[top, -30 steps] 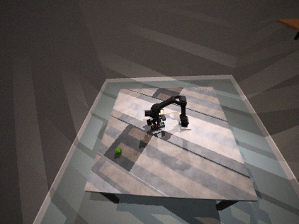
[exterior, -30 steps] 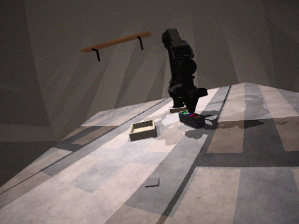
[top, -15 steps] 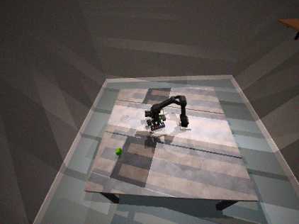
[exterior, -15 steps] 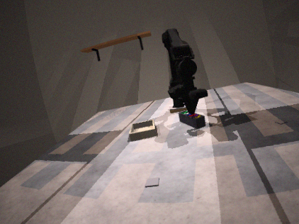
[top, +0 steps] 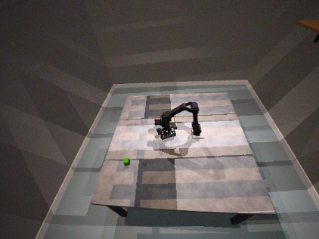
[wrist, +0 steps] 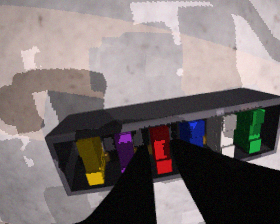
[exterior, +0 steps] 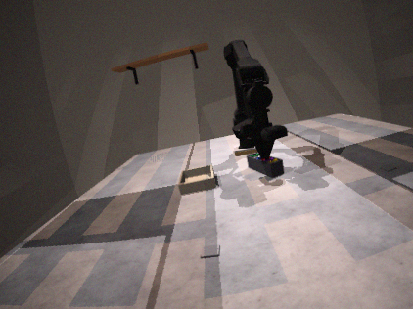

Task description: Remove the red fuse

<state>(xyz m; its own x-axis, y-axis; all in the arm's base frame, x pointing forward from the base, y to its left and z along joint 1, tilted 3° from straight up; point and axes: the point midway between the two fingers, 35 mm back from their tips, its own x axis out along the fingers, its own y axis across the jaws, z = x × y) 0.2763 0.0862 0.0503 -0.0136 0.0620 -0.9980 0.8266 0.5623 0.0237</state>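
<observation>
My gripper tip is now 21 cm to the left of the beige tray, 3 cm short of it and 3 cm above it. From my gripper tip the other things lie so: red fuse (1 cm below); small green cube (35 cm to the left, 28 cm ahead, 1 cm below).
</observation>
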